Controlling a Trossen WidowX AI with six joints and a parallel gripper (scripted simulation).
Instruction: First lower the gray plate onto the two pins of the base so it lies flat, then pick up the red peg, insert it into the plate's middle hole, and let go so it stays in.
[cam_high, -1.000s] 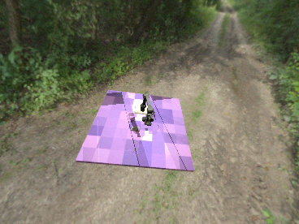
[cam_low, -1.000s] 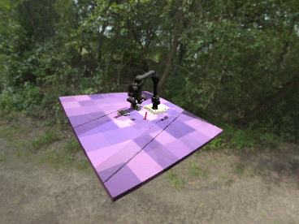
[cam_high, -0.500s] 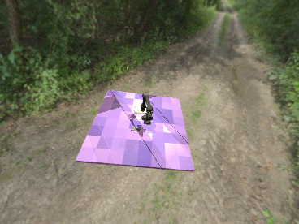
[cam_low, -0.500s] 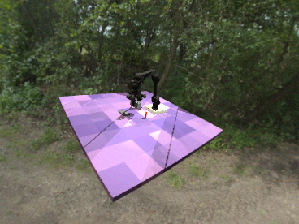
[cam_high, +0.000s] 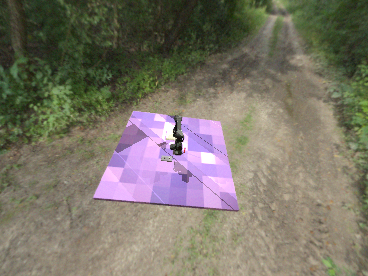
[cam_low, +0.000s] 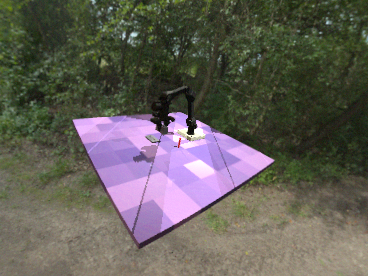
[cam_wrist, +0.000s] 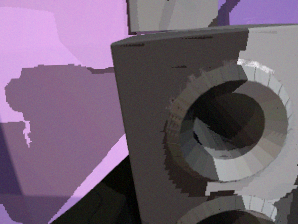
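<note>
The pin base is 110 mm to the right of my gripper tip, 110 mm below it and 10 mm behind it. From my gripper tip the other things lie so: gray plate (30 mm above); red peg (110 mm behind, 100 mm to the left, 80 mm below).
</note>
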